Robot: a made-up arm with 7 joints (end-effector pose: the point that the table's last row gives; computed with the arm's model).
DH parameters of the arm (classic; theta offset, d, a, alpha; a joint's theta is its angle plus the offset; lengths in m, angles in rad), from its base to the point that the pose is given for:
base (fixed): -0.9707 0 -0.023 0
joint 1: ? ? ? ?
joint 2: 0 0.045 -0.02 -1.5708
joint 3: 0 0.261 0.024 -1.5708
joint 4: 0 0.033 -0.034 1.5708
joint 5: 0 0.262 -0.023 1.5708
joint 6: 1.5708 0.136 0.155 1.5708
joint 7: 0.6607 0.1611 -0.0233 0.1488
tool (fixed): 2.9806 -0.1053 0 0
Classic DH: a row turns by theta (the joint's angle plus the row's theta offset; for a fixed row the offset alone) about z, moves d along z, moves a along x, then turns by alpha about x.
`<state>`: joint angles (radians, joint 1 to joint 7).
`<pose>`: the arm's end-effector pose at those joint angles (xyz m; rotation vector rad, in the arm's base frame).
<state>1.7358 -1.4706 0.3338 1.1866 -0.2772 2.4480 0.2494</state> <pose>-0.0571 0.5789 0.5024 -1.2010 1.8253 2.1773</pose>
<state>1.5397 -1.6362 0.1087 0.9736 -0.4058 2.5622 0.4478</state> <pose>0.0660 0.5715 0.4932 -1.0421 1.6811 2.1116</pose>
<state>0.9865 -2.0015 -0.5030 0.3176 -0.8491 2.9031 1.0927</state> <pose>0.2039 0.4366 0.4696 -1.3887 1.5349 2.1538</pose>
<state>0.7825 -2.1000 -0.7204 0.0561 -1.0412 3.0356 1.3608</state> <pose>0.2014 0.3679 0.4475 1.5895 -1.6261 -2.0316</pose>
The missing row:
joint 1: 0.9707 0.567 0.018 1.5708
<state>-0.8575 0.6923 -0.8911 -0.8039 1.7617 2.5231 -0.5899</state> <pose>-0.3178 0.2414 0.8880 -1.3926 -1.2149 0.2972</pose>
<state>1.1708 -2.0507 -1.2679 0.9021 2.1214 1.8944 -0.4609</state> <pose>0.4417 0.1004 0.3821 0.1565 1.7146 0.3778</pose>
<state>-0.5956 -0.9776 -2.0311 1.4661 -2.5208 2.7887 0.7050</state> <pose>0.0656 -0.3882 0.6570 -0.5603 -2.3822 0.4324</pose>
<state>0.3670 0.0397 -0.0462 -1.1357 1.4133 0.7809 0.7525</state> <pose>-0.2902 -0.1872 1.0439 -1.5293 0.1395 2.1856</pose>
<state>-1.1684 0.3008 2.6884 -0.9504 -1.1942 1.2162 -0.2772</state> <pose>-0.2098 -0.2895 0.9380 0.4428 -0.0595 0.6842</pose>
